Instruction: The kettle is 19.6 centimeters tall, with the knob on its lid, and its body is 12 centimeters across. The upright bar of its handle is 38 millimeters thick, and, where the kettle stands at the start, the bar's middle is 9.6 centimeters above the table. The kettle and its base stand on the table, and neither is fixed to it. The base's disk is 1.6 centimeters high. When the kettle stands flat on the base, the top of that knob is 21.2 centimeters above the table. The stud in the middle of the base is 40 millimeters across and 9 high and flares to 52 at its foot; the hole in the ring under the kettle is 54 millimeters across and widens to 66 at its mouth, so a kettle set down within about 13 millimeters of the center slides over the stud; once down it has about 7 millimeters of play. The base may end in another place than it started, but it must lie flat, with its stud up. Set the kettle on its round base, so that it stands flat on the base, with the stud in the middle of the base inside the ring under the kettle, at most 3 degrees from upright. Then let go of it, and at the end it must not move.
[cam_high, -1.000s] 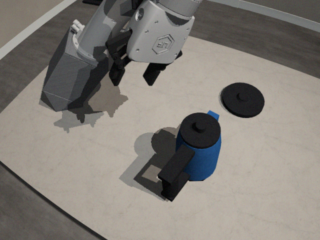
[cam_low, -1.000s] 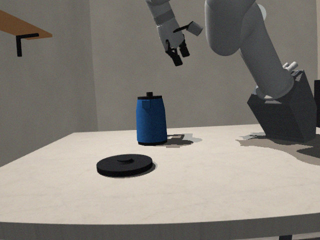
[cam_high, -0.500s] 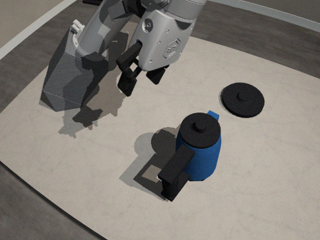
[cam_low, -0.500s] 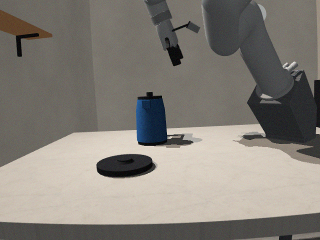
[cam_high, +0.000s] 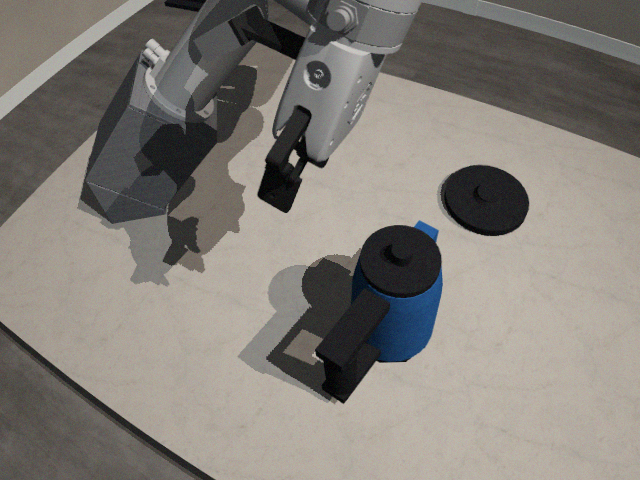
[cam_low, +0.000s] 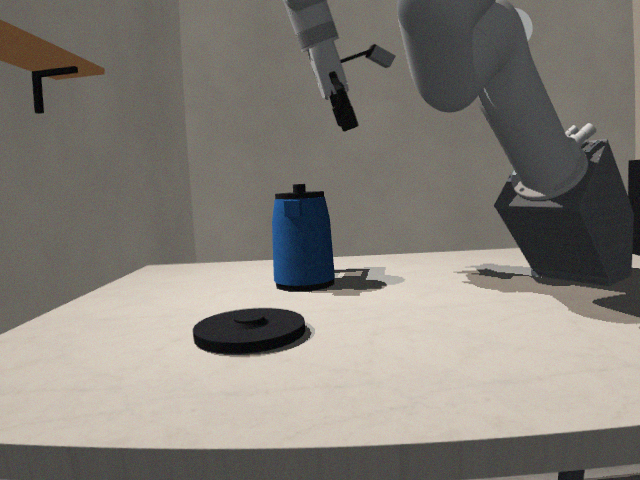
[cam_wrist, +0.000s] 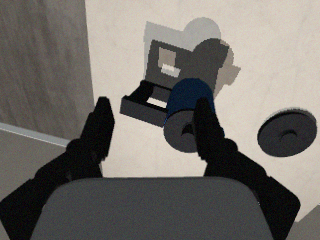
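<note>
My gripper is now 90 mm short of the blue kettle, 10 mm to the right of it and 220 mm above it. From my hand the other things lie so: round black base 140 mm ahead, 340 mm to the left, 310 mm below.
</note>
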